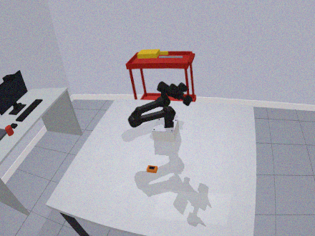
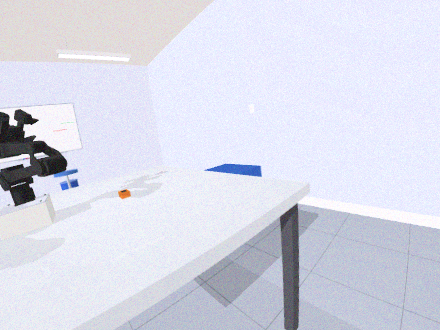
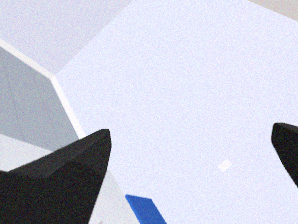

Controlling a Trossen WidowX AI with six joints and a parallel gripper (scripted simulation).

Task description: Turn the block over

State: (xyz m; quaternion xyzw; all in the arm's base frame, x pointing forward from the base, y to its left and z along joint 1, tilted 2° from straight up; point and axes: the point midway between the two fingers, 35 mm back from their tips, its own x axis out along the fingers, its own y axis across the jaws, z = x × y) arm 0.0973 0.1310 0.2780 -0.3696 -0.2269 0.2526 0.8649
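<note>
Right now the orange block is 24 cm ahead of my gripper tip, 25 cm to the right of it and 36 cm below it.
</note>
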